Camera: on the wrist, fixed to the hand. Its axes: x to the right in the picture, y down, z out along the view.
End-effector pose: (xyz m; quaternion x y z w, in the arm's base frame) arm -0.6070 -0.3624 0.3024 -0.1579 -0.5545 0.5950 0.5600
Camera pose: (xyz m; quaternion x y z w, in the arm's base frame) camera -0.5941 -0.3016 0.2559 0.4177 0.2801 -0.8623 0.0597
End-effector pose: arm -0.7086 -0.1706 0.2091 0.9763 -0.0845 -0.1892 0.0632
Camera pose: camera -0.6697 -0.2168 0.2578 0.6142 -0.7660 -0.1580 0.1048
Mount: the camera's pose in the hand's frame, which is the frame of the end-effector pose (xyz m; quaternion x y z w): 0.0268 0.0473 -0.0554 0.0681 -0.0776 0.7058 0.7009
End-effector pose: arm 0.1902 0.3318 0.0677 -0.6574 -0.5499 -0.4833 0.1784
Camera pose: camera 0.2063 0.2884 0.1300 -0.8742 0.0318 -0.1244 0.4682
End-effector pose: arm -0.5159 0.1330 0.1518 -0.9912 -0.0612 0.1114 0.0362
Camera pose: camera -0.4721 0.0864 0.1958 -0.7268 0.6615 0.1847 0.0095
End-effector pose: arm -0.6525 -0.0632 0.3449 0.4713 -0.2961 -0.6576 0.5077
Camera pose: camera -0.5842 -0.0983 0.3563 0.1049 -0.6243 -0.1190 0.7649
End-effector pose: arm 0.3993 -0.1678 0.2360 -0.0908 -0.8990 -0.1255 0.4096
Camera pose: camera 0.4341 -0.1378 0.2986 -0.6800 -0.6063 0.2694 0.3121
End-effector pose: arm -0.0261 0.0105 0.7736 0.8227 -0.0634 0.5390 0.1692
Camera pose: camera -0.0766 -0.0124 0.8279 -0.5852 0.6015 -0.4377 0.3228
